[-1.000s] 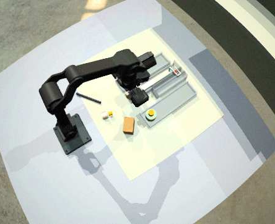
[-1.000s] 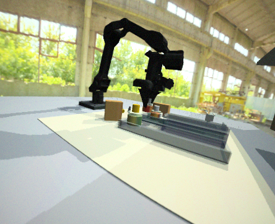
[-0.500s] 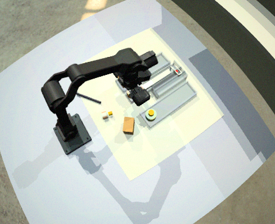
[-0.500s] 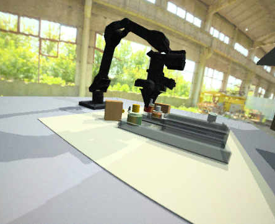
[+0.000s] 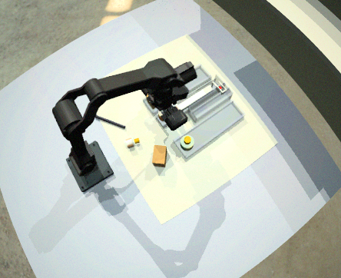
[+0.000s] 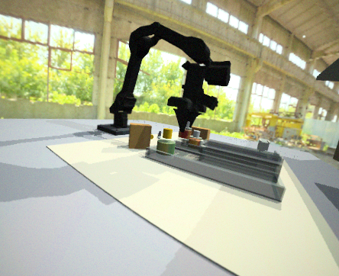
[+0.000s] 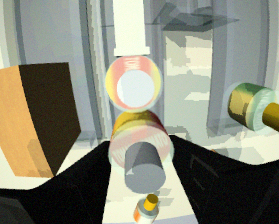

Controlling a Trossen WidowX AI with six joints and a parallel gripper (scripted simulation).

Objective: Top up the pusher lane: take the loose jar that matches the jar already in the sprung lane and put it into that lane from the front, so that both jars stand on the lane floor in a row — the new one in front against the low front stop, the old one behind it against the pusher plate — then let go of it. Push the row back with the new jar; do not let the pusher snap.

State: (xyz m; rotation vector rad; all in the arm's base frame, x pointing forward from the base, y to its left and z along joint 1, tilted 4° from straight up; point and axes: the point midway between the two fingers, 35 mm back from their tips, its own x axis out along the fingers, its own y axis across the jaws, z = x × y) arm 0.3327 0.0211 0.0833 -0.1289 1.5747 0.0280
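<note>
The brown box is 80 mm behind my gripper tip, 120 mm to the right of it and 20 mm below it. Also, from my gripper tip: thin black rod: 190 mm behind, 100 mm to the left, 50 mm below; then grey pusher rack: 150 mm ahead, 10 mm to the right, 40 mm below.
</note>
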